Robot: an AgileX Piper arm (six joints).
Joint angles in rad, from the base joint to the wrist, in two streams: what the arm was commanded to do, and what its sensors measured. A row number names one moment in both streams.
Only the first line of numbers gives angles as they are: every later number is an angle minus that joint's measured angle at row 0.
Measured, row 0:
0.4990, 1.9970, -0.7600, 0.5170, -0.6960, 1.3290
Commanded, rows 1 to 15:
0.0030, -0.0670, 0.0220, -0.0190, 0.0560, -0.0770
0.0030, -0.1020, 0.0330, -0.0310, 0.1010, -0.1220
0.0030, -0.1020, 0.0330, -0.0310, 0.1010, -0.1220
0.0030, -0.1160, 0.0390, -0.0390, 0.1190, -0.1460
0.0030, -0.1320, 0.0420, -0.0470, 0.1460, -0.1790
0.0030, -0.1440, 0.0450, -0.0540, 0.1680, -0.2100
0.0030, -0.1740, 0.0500, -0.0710, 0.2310, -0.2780
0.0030, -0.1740, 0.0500, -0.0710, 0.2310, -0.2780
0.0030, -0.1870, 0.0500, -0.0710, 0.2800, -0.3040
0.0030, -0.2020, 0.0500, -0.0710, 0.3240, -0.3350
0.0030, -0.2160, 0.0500, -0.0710, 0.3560, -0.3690
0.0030, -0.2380, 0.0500, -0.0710, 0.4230, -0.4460
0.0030, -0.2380, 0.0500, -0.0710, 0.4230, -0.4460
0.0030, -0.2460, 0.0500, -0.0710, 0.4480, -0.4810
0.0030, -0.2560, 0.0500, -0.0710, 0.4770, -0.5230
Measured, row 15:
0.0000, -0.2220, 0.0450, -0.0560, 0.3890, -0.3980
